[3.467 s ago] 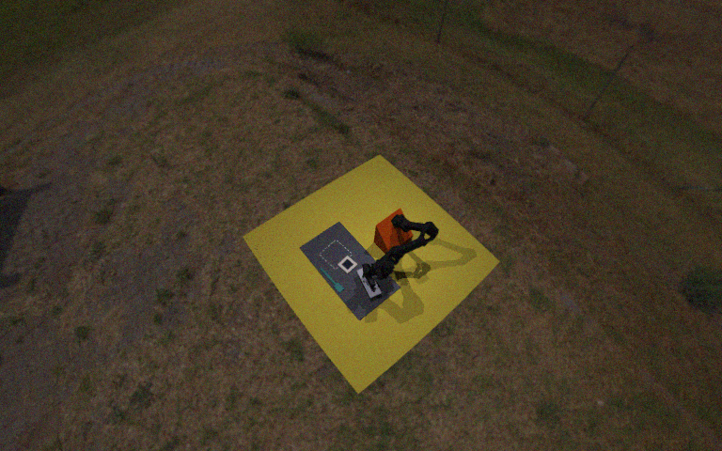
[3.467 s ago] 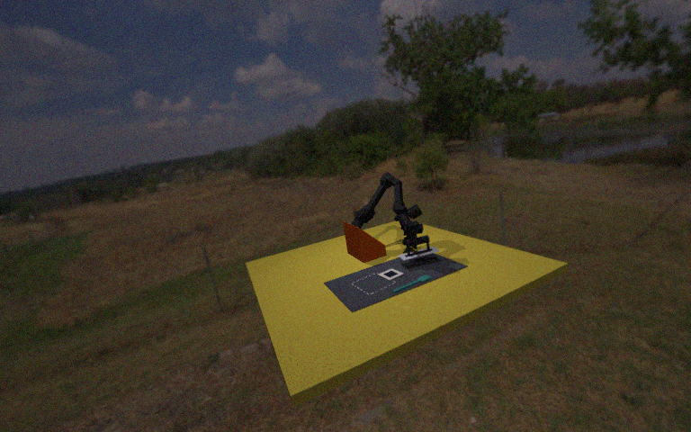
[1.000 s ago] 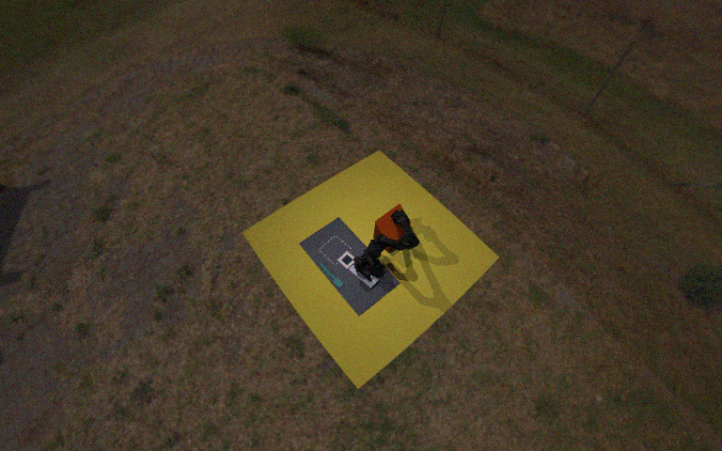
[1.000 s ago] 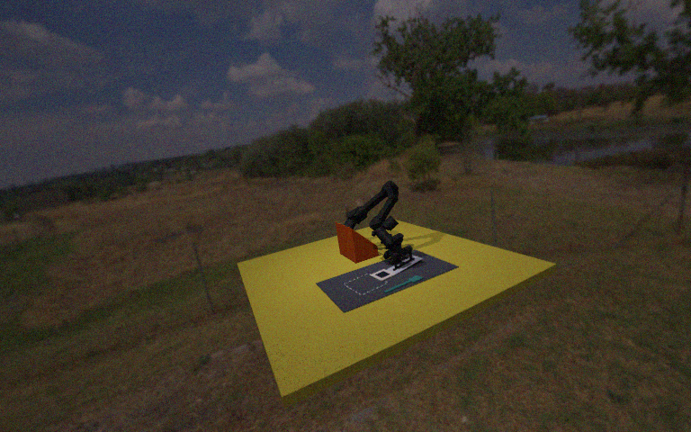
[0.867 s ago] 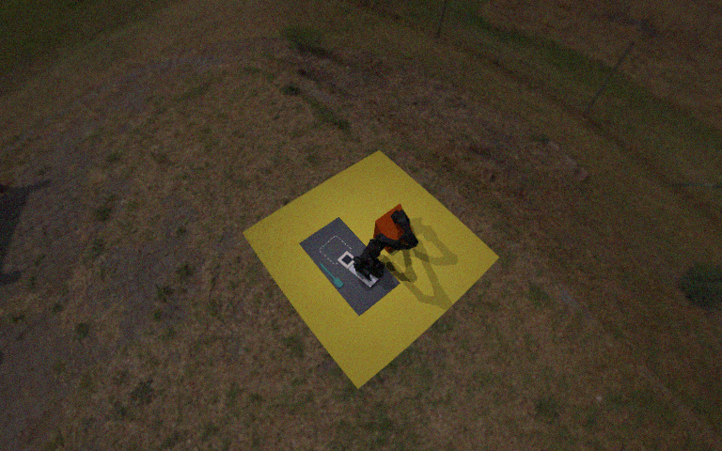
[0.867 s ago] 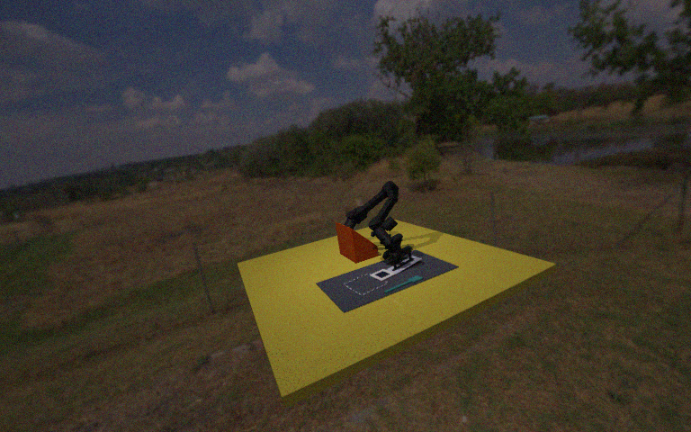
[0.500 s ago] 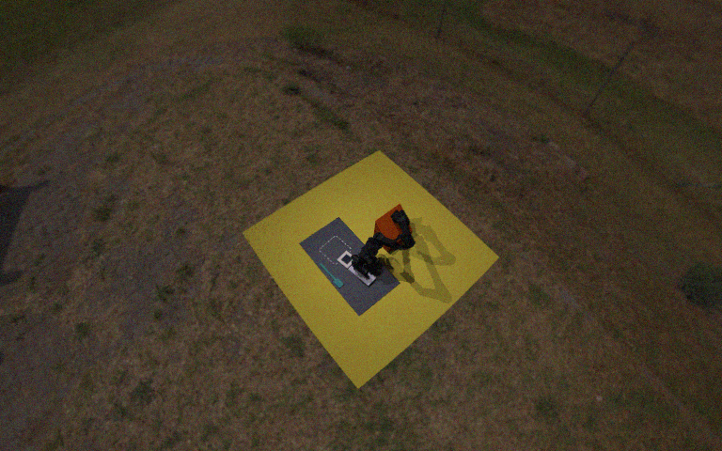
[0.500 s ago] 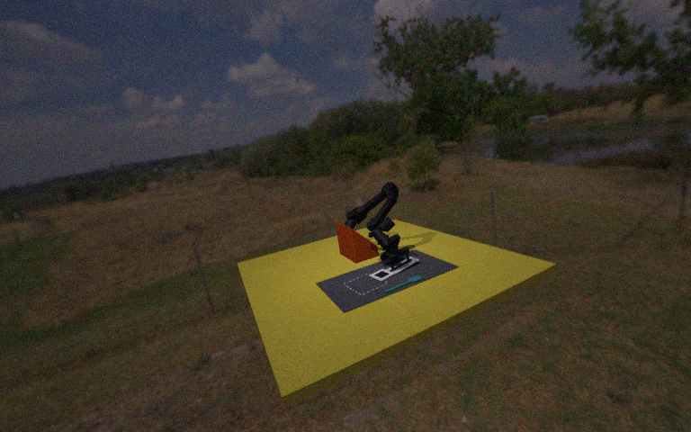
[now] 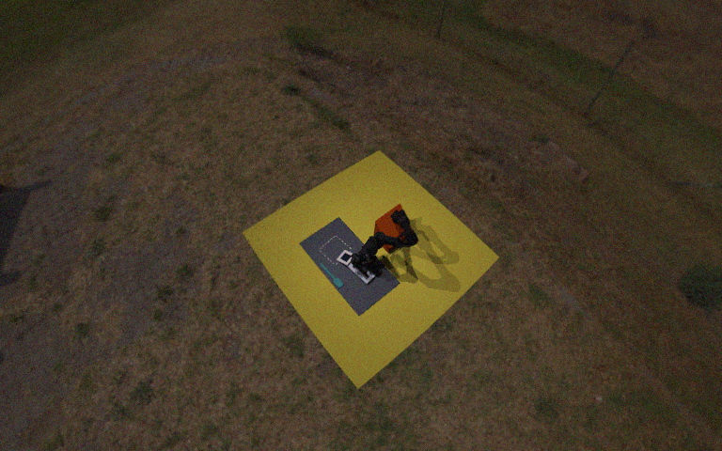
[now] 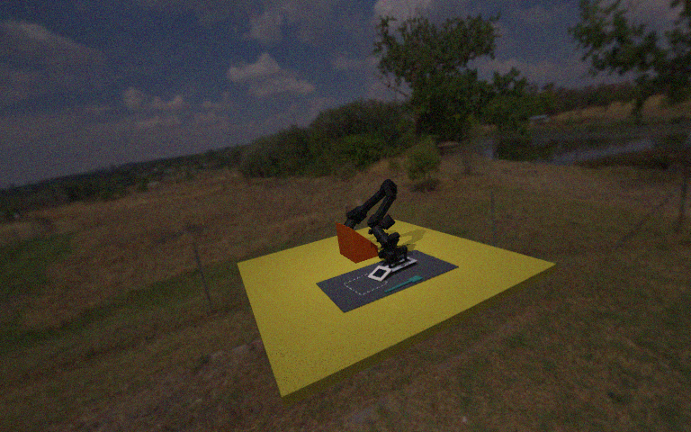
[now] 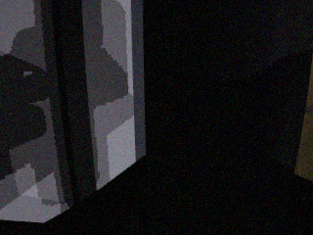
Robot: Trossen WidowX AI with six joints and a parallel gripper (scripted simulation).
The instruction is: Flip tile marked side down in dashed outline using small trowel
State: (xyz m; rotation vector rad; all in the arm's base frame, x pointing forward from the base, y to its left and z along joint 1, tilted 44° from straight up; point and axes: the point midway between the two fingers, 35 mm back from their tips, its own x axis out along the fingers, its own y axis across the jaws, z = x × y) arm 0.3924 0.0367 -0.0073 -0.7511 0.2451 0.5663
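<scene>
The dark grey mat lies 9 cm below my gripper tip, 7 cm to the right of it and 2 cm behind it. Also, from my gripper tip: teal bar (13 cm ahead, 7 cm to the right, 7 cm below); then tile (10 cm to the right, 5 cm below, 3 cm behind); then trowel (2 cm behind, 1 cm below).
</scene>
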